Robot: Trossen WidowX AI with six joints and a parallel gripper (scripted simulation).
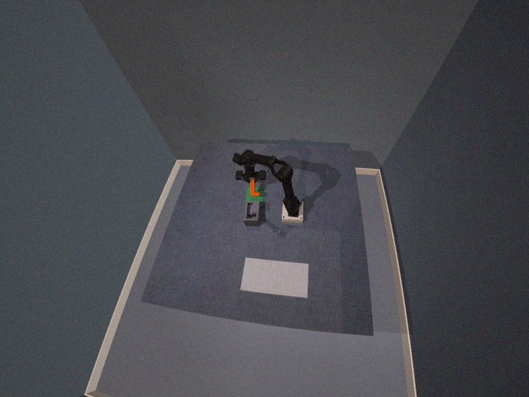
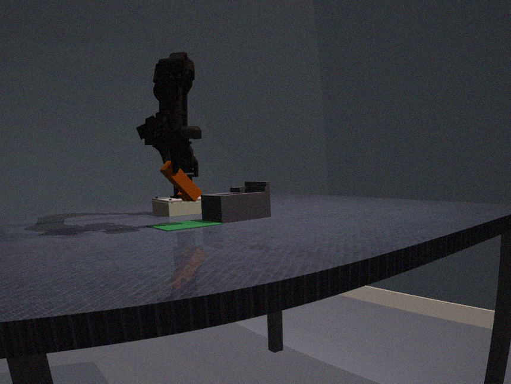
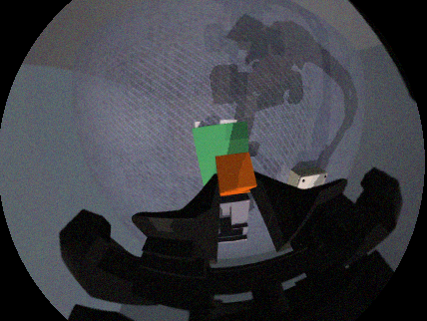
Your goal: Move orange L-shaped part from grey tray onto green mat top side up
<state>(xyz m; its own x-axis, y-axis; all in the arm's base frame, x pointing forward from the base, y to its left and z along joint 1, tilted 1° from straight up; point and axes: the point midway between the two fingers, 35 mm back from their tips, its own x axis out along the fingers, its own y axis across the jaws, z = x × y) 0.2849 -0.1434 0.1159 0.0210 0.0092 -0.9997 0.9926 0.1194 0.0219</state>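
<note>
The green mat lies 2 cm to the left of my gripper tip and 14 cm below it. The rest, counted from my gripper tip: orange L-shaped part 2 cm behind, 3 cm to the left, 3 cm below.
</note>
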